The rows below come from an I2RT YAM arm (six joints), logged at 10 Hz.
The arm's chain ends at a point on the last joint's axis. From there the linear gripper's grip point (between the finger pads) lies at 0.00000 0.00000 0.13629 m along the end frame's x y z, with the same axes.
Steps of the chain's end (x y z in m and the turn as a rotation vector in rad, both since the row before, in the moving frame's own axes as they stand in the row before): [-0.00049, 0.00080, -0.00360, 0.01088, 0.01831, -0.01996]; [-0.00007, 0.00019, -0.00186, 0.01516, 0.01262, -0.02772]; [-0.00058, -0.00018, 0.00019, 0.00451, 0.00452, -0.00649]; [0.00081, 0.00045, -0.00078, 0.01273, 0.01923, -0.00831]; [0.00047, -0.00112, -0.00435, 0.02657, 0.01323, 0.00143]
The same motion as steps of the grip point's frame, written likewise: [0.00199, -0.00071, -0.00363, 0.01088, 0.01831, -0.01996]; [0.00162, -0.00190, -0.00189, 0.01516, 0.01262, -0.02772]; [0.00003, -0.00080, 0.00019, 0.00451, 0.00452, -0.00649]; [0.00342, -0.00130, -0.00082, 0.01273, 0.01923, -0.00831]; [0.00228, -0.00474, -0.00441, 0.02657, 0.01323, 0.00143]
